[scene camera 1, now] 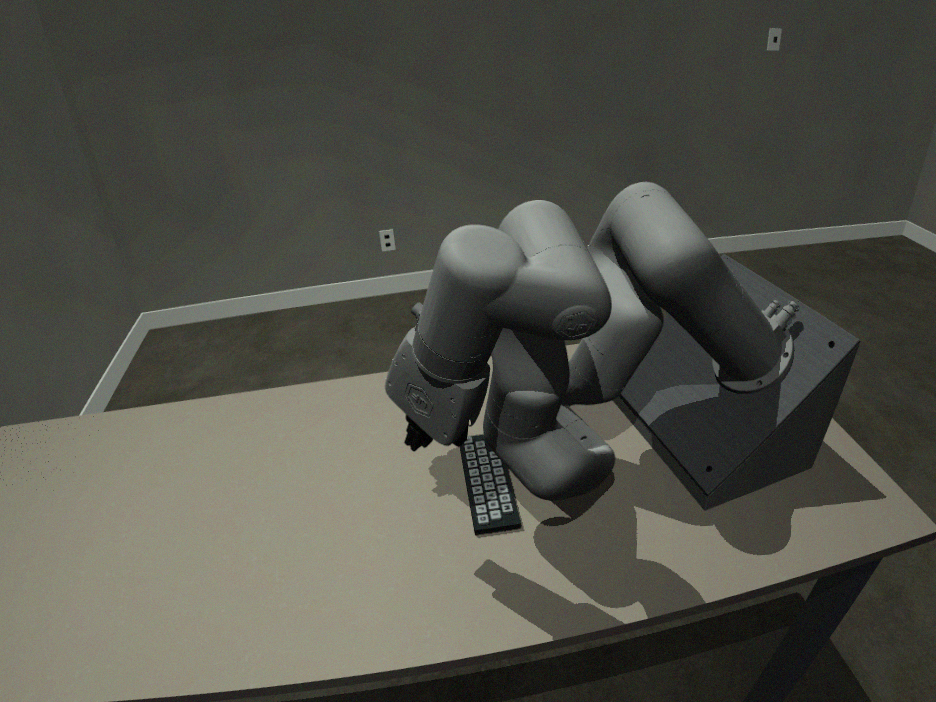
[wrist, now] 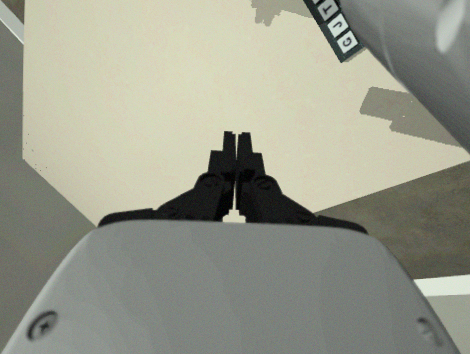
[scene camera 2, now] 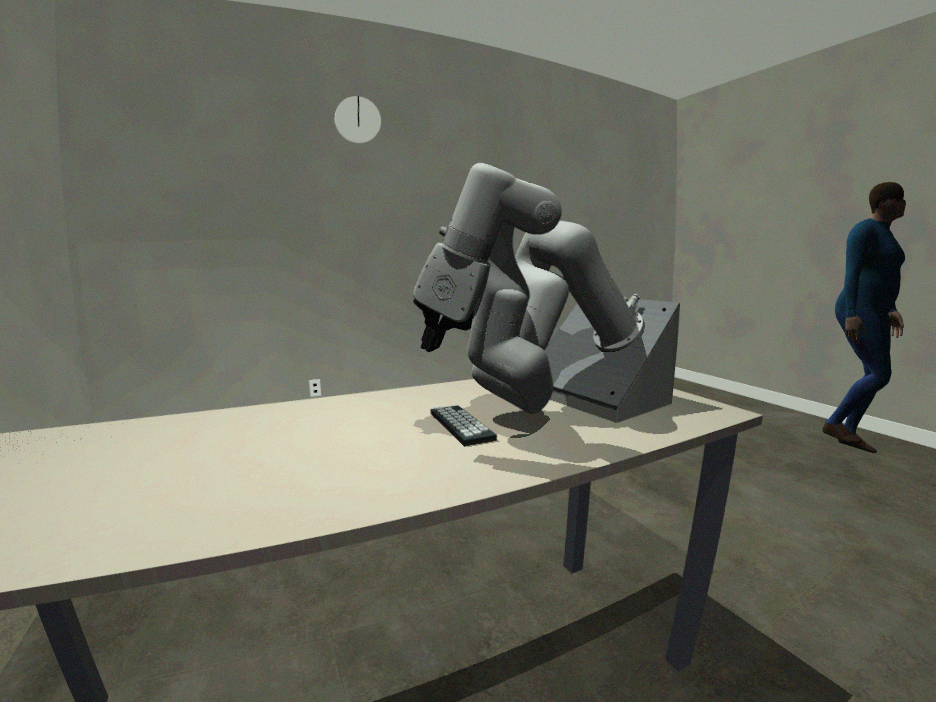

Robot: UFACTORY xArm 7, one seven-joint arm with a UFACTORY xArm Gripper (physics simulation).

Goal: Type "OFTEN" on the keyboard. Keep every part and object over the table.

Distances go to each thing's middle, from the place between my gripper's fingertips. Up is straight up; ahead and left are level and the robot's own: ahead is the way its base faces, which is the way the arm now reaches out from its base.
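Labels:
There is the dark keyboard (scene camera 1: 493, 508), and my hand is now 170 mm above the keyboard, 110 mm past it and 70 mm to the left of it.

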